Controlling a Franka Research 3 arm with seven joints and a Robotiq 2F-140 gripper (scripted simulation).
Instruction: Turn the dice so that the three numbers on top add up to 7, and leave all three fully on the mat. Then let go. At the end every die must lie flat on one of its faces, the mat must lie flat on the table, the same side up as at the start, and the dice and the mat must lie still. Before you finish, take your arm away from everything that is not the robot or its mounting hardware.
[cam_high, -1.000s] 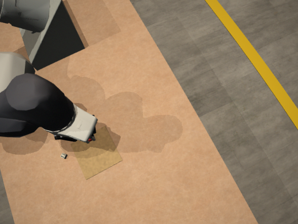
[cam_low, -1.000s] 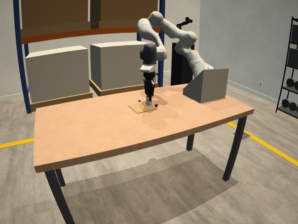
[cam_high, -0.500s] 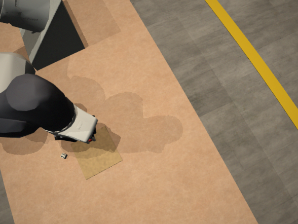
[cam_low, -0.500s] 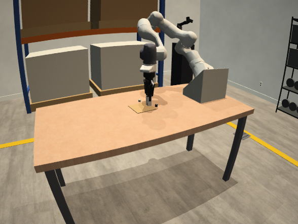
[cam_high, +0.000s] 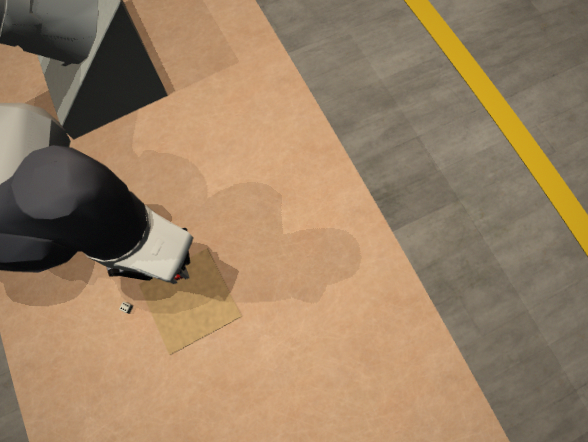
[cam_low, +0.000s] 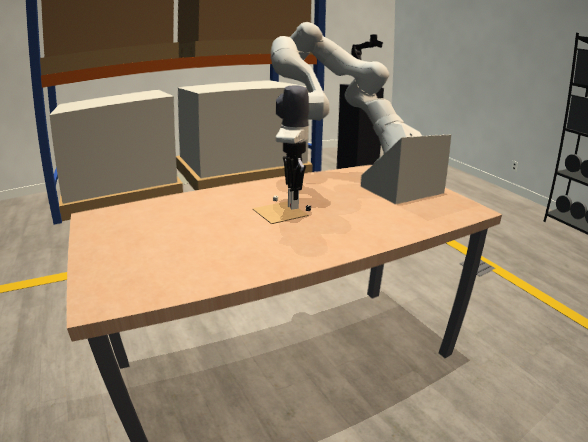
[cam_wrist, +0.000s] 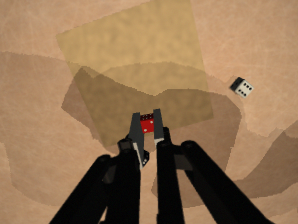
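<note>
My gripper is now 30 mm above the red die. Round my hand: black die: 50 mm behind, 40 mm below, 20 mm to the left; then tan mat: 50 mm ahead, 40 mm below, 10 mm to the right; then white die: 110 mm to the right, 40 mm below, 10 mm ahead.
</note>
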